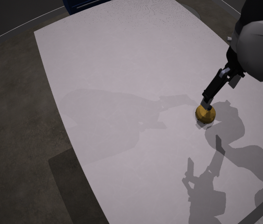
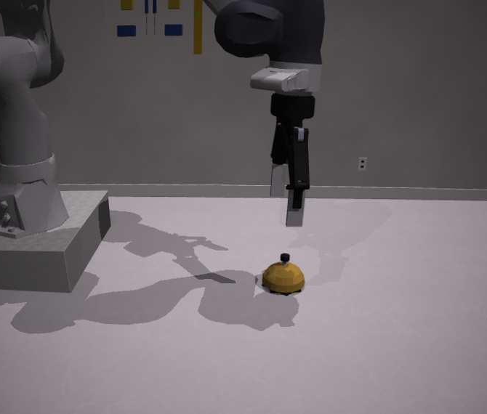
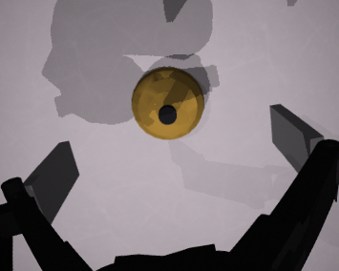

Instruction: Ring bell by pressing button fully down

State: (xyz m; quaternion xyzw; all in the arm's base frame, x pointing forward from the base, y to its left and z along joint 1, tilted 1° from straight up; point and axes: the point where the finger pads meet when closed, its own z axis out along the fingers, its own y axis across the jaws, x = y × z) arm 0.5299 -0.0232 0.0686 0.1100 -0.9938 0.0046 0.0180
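Now: the black button 10 mm ahead of my hand and 110 mm below it. Also, from my hand: bell 10 mm ahead, 130 mm below.
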